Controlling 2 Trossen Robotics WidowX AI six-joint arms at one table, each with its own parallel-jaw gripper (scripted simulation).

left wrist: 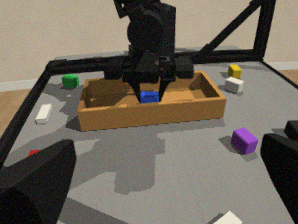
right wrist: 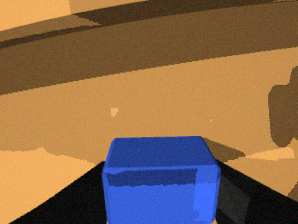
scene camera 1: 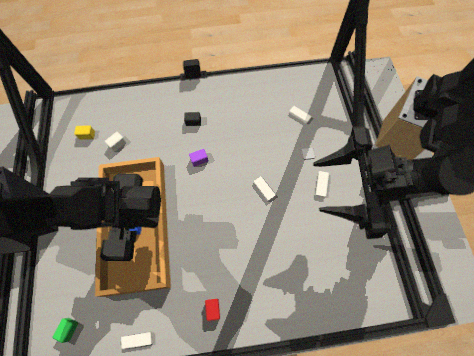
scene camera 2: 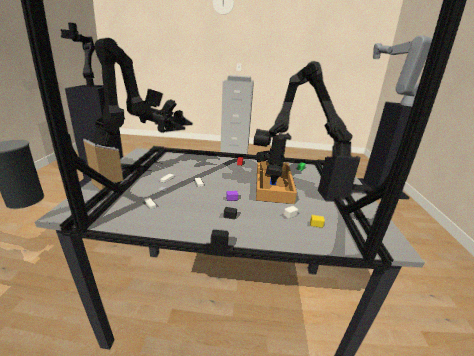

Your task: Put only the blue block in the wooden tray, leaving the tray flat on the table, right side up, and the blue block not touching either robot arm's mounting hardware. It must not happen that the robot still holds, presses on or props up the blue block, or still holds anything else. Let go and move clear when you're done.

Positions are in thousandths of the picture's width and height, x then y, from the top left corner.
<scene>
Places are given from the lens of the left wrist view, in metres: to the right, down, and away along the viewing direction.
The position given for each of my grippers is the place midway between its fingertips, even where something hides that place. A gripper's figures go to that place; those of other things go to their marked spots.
my left gripper (left wrist: 569,654): 0.01, 0.01, 0.09
my right gripper (left wrist: 502,458): 0.00, -0.02, 0.53
wooden tray (left wrist: 331,413): -0.13, -0.05, 0.57
</scene>
